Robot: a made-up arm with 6 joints.
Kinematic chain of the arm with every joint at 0, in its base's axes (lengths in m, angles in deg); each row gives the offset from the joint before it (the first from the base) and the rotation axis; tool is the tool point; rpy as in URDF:
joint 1: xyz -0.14 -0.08 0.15 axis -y
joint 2: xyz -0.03 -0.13 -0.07 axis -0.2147 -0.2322 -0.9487
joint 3: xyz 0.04 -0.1 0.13 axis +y
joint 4: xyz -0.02 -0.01 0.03 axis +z
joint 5: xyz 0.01 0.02 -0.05 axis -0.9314 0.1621 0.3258
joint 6: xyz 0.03 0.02 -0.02 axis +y
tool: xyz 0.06 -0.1 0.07 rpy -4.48 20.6 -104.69
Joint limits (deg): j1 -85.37..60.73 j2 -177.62..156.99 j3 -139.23..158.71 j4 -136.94..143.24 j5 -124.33..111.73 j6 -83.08..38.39
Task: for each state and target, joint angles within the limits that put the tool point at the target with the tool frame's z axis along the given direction. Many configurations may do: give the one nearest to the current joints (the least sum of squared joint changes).
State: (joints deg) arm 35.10 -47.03 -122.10 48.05 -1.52 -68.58
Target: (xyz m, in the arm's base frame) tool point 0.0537 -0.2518 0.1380 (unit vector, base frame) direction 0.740 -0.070 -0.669
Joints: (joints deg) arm -5.92 -65.78 -122.24 55.41 -33.53 -83.08
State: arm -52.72 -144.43 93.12 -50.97 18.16 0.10
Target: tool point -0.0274 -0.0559 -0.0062 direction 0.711 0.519 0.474
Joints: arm -55.90 -116.68 70.19 -64.24 -4.44 -27.45
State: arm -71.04 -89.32 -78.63 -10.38 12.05 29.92
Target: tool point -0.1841 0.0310 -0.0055 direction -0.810 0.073 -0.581
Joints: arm -85.37 -130.14 -106.98 -47.90 -32.34 38.20
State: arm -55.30 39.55 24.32 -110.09 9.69 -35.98
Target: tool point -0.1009 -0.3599 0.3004 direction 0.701 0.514 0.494
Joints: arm -28.61 4.92 15.09 -113.89 29.73 -42.82
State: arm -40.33 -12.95 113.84 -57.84 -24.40 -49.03
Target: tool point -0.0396 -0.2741 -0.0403 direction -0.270 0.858 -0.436
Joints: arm -74.64 -38.43 143.49 -96.41 -10.87 -18.46
